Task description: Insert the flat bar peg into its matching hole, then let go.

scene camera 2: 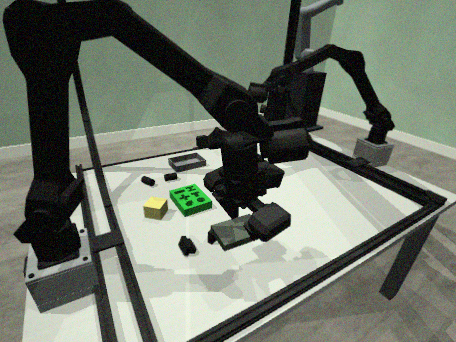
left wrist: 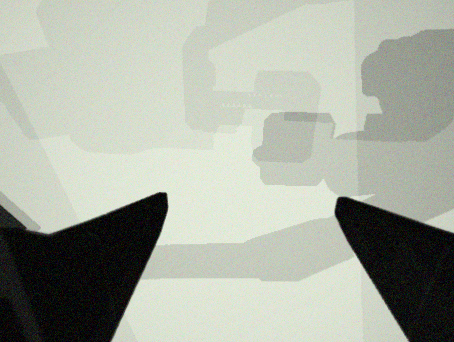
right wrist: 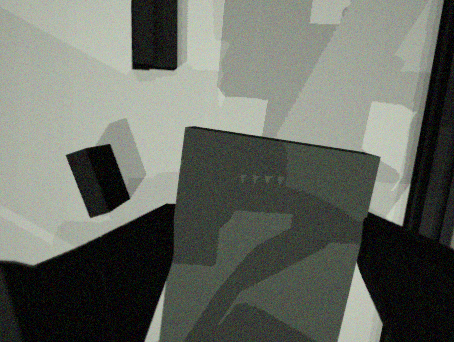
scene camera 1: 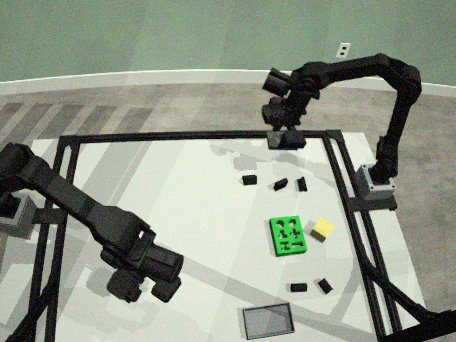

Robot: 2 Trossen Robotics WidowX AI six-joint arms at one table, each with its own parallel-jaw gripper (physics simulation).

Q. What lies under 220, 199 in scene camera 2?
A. My right gripper.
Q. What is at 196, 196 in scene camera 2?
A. A green hole board.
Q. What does the grey tray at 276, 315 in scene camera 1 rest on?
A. The table.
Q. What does the green hole board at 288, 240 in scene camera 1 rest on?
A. The table.
